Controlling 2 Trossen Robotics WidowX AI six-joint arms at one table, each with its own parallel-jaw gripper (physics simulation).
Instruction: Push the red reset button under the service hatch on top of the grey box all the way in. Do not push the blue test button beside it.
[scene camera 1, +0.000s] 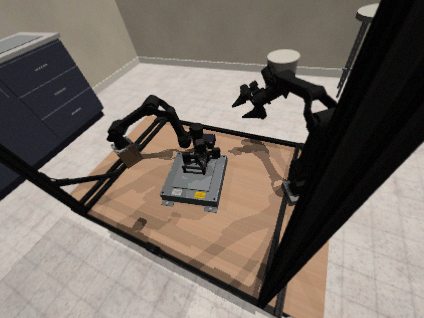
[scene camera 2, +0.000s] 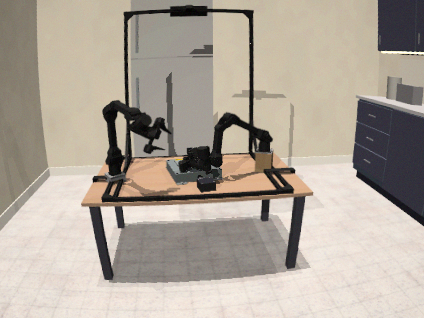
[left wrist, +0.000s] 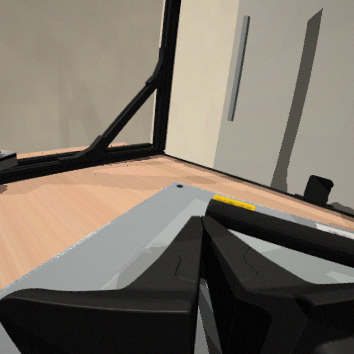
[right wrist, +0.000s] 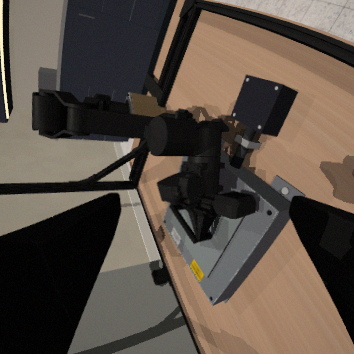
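Note:
The grey box (scene camera 1: 222, 172) (scene camera 2: 187, 176) (left wrist: 65, 265) (right wrist: 250, 250) lies on the table. A paler panel (scene camera 1: 185, 181) with a black bar handle (scene camera 1: 186, 169) (left wrist: 285, 236) (right wrist: 182, 223) is on its top and looks flat; how far the hatch stands open I cannot tell. The red and blue buttons do not show. My left gripper (scene camera 1: 203, 168) (left wrist: 199, 223) (right wrist: 199, 238) is shut and empty, pointing down at the handle, close to its bar; contact is unclear. My right gripper (scene camera 1: 239, 111) (scene camera 2: 167, 140) is open and empty, high above the table, away from the box.
A dark cube (scene camera 2: 206, 184) (right wrist: 257, 102) with a short black rod stands beside the box. A brown block (scene camera 1: 130, 155) (scene camera 2: 263, 161) (right wrist: 146, 105) is at the left arm's base. A black frame (scene camera 1: 215, 278) (scene camera 2: 200, 198) runs along the table (scene camera 1: 165, 240) edges, with uprights.

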